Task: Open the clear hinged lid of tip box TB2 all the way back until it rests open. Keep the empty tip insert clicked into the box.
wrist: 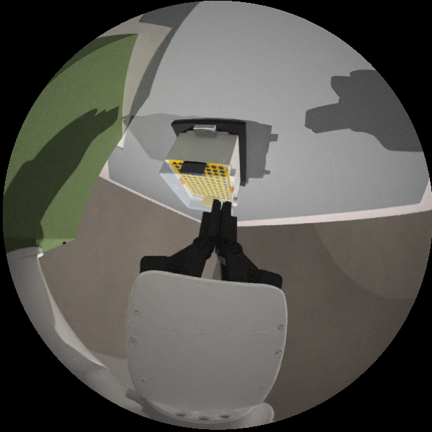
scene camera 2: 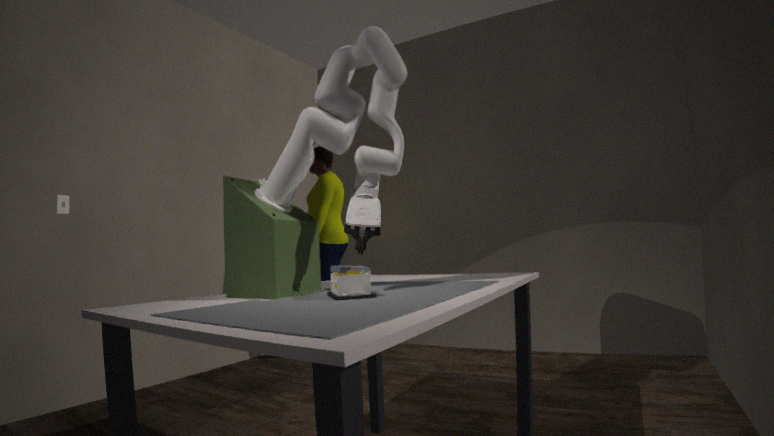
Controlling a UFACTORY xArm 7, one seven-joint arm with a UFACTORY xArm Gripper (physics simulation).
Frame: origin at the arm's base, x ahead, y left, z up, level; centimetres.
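Seen in the pictures: gripper, fingertip midpoint: [scene camera 2: 360, 252]; arm's base, origin of the base link: [scene camera 2: 272, 201].
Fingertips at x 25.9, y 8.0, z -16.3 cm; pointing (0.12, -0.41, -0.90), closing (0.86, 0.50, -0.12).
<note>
Pixels of each thing's middle, then the offset from my fingertips to it. "spot": a spot on its surface instead. Level surfaces: height alone.
- tip box, body centre: [scene camera 2: 349, 280] dx +1.1, dy -7.6, dz -7.4 cm
- dark base, surface spot: [scene camera 2: 354, 296] spot: dx +6.3, dy -13.4, dz -10.9 cm
- grey mat, its level: dz -11.6 cm
The tip box [scene camera 2: 352, 285] [wrist: 205, 147] has a whitish body and stands upright on a dark base [scene camera 2: 354, 296] [wrist: 243, 155]. Its clear lid [scene camera 2: 350, 268] [wrist: 175, 188] lies closed over the top. The yellow insert with rows of holes [wrist: 209, 187] shows through the lid and sits in the box; a dark patch covers part of it in the wrist view. The box's label cannot be read. My gripper [scene camera 2: 360, 251] [wrist: 219, 210] is shut and empty, pointing down. It hangs above the box, apart from the lid; in the wrist view its tips appear beside the lid's lower edge.
A green pedestal [scene camera 2: 249, 249] [wrist: 95, 100] carries the arm and stands to the left of the box. The grey mat [scene camera 2: 270, 319] [wrist: 300, 175] lies under the box on the white table [scene camera 2: 216, 338]. A person in a yellow top [scene camera 2: 331, 208] stands behind the pedestal.
</note>
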